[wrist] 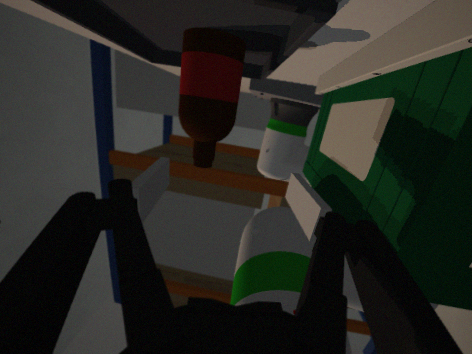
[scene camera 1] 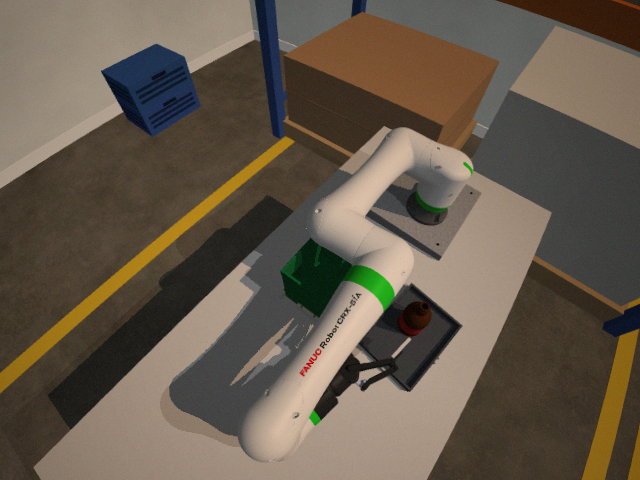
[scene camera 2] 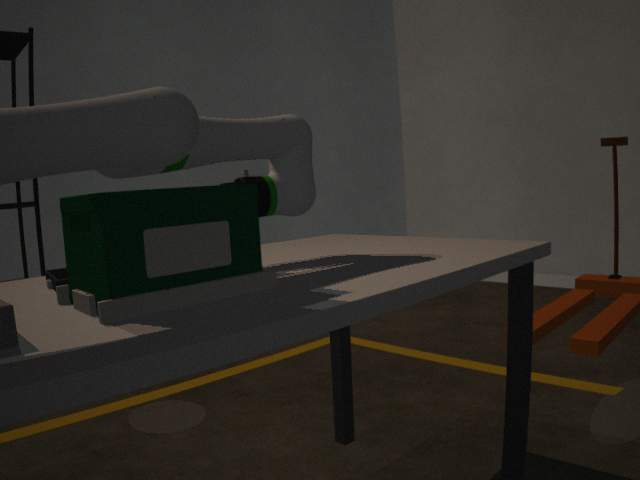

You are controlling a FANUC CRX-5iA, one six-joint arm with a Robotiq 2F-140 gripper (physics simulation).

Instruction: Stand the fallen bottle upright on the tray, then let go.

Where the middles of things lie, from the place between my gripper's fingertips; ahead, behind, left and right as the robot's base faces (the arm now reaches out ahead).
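I see where the brown bottle (scene camera 1: 416,316) is: 6 cm to the left of my hand and 8 cm behind it, and also 6 cm below it.
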